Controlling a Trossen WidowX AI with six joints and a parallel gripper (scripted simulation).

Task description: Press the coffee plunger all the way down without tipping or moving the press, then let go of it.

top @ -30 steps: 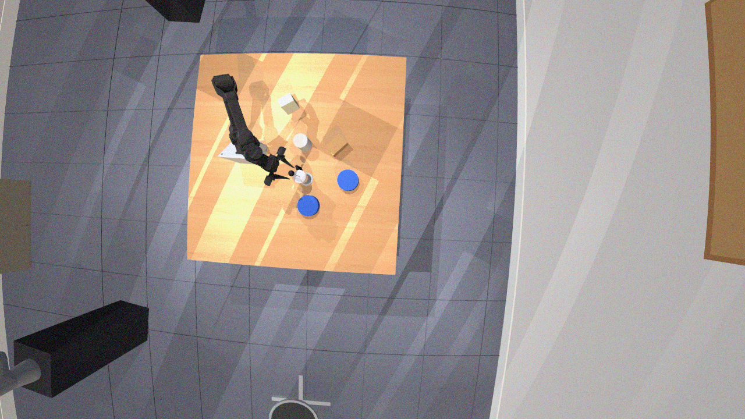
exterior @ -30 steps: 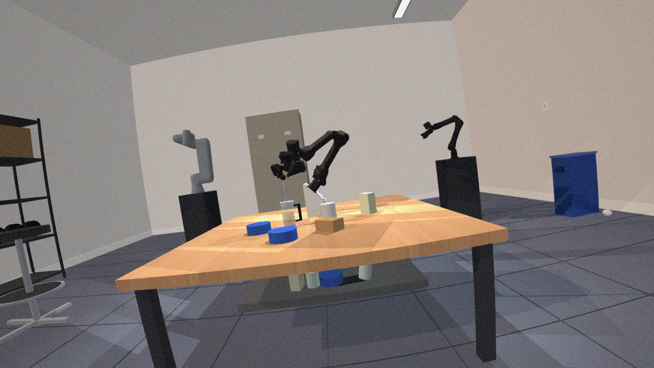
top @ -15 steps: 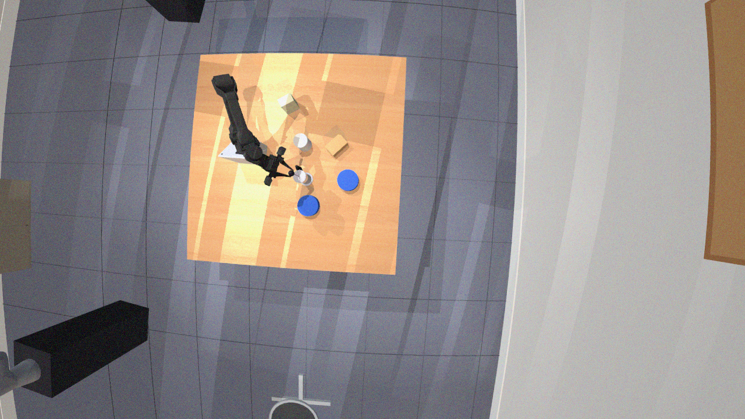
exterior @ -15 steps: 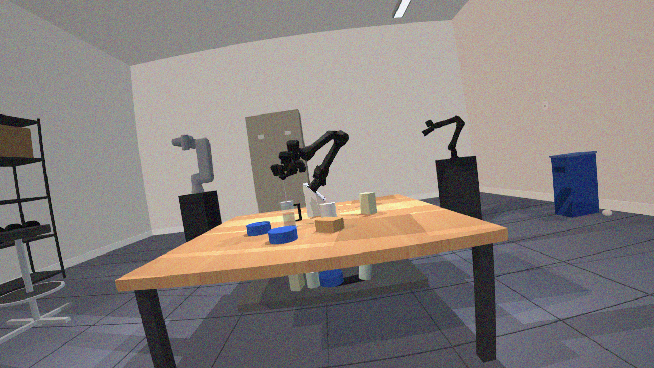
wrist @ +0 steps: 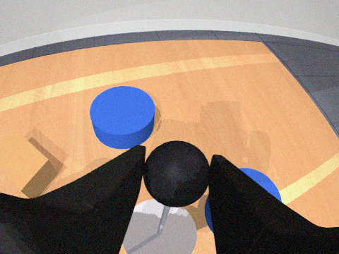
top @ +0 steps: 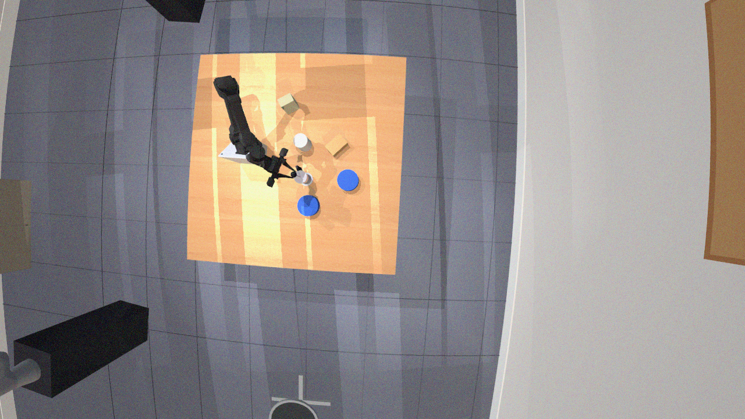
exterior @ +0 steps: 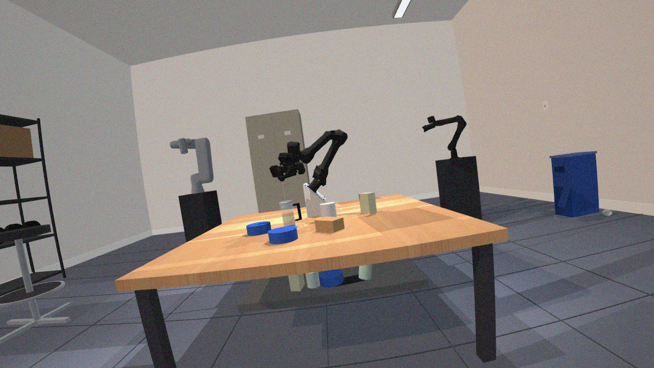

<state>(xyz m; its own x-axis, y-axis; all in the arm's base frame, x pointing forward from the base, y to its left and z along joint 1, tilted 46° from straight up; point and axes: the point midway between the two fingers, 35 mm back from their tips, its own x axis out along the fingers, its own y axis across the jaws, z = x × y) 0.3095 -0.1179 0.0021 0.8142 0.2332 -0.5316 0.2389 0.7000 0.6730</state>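
Right now the coffee press is 2 cm behind my gripper tip, 2 cm to the left of it and 13 cm below it. Round my gripper tip: white cylinder (6 cm behind, 20 cm to the left, 21 cm below); then tan block (13 cm ahead, 22 cm to the left, 23 cm below).
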